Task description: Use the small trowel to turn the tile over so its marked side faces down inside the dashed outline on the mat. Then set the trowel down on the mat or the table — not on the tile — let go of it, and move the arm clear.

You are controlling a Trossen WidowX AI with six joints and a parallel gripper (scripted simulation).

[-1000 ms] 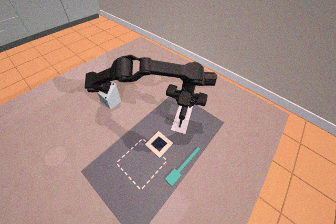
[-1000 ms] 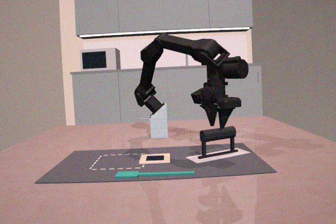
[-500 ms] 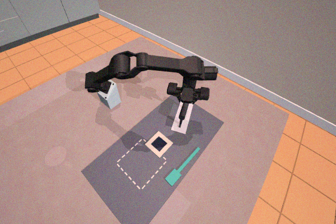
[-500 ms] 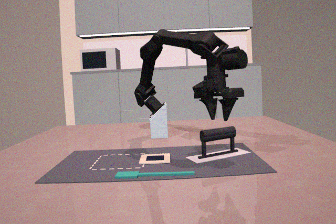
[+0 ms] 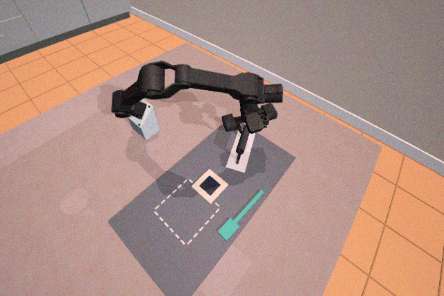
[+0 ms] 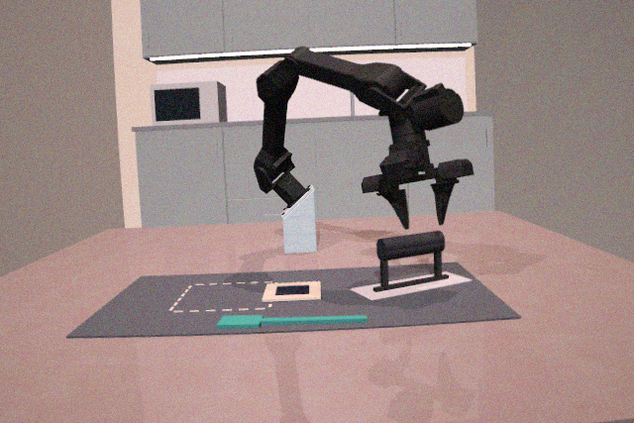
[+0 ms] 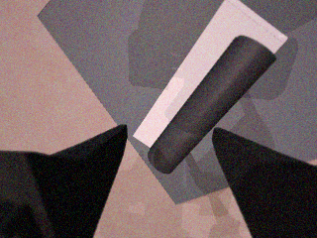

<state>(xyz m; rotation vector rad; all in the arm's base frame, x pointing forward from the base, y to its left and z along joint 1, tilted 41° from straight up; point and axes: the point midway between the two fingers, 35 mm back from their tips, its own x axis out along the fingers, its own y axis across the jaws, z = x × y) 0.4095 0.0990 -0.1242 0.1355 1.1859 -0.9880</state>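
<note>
The beige tile lies 22 cm to the right of my gripper tip, 10 cm below it and 3 cm behind it. Also, from my gripper tip: teal flat tool (27 cm to the right, 11 cm ahead, 10 cm below); grey mat (22 cm to the right, 12 cm below, 2 cm behind).
</note>
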